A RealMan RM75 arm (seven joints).
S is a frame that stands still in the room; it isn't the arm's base.
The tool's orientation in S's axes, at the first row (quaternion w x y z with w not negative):
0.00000 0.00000 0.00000 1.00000
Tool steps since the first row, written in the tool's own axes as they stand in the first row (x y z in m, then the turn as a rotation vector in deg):
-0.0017 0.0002 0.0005 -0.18 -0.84 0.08
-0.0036 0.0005 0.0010 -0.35 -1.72 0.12
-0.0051 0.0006 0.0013 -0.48 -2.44 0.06
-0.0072 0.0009 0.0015 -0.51 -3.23 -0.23
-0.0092 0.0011 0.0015 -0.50 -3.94 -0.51
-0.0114 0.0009 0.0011 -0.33 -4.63 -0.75
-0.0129 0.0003 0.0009 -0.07 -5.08 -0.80
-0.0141 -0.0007 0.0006 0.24 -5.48 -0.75
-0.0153 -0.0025 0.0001 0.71 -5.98 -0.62
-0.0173 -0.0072 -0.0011 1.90 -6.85 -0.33
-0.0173 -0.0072 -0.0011 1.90 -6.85 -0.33
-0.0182 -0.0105 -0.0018 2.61 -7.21 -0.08
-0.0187 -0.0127 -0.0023 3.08 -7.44 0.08
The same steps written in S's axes. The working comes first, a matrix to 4 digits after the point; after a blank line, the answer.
The tool's axes in the first row as the columns of a matrix, in S's axes (used below as rounded here):
-1.0000 0.0000 0.0000
0.0000 -1.0000 0.0000
0.0000 0.0000 1.0000

0.0017 -0.0002 0.0005 0.18 0.84 0.08
0.0036 -0.0005 0.0010 0.35 1.72 0.12
0.0051 -0.0006 0.0013 0.48 2.44 0.06
0.0072 -0.0009 0.0015 0.51 3.23 -0.23
0.0092 -0.0011 0.0015 0.50 3.94 -0.51
0.0114 -0.0009 0.0011 0.33 4.63 -0.75
0.0129 -0.0003 0.0009 0.07 5.08 -0.80
0.0141 0.0007 0.0006 -0.24 5.48 -0.75
0.0153 0.0025 0.0001 -0.71 5.98 -0.62
0.0173 0.0072 -0.0011 -1.90 6.85 -0.33
0.0173 0.0072 -0.0011 -1.90 6.85 -0.33
0.0182 0.0105 -0.0018 -2.61 7.21 -0.08
0.0187 0.0127 -0.0023 -3.08 7.44 0.08

